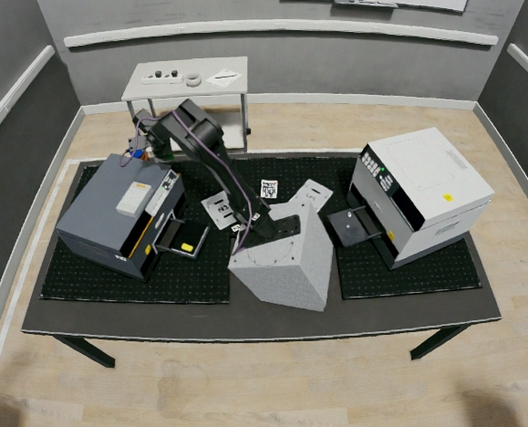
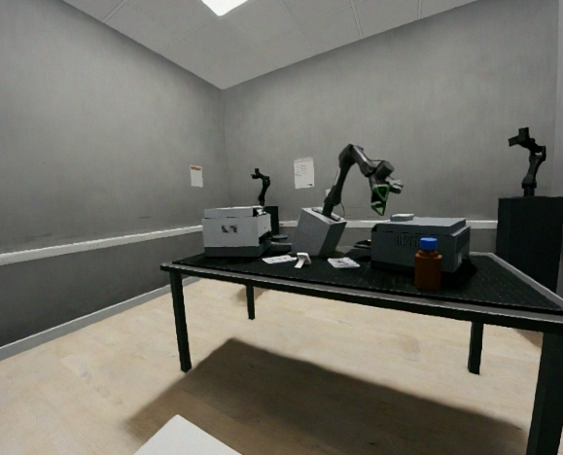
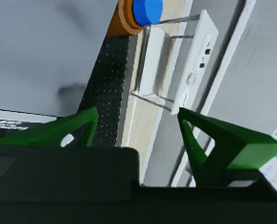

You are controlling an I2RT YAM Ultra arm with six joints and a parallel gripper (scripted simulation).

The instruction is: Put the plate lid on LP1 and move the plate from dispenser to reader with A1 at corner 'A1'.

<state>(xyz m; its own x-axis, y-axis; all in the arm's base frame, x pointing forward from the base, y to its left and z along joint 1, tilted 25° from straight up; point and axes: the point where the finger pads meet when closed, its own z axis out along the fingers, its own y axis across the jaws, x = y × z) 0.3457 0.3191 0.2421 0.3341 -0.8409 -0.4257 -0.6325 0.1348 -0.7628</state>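
Right now the dark lid is 26 cm behind my hand, 21 cm below it and 11 cm to the right of it. From my hand the other things lie so: well plate 26 cm behind, 22 cm below, 11 cm to the right; capped brown bottle 19 cm below, 17 cm to the left, 11 cm ahead; LP1 pad 57 cm to the right, 29 cm below, 2 cm behind.
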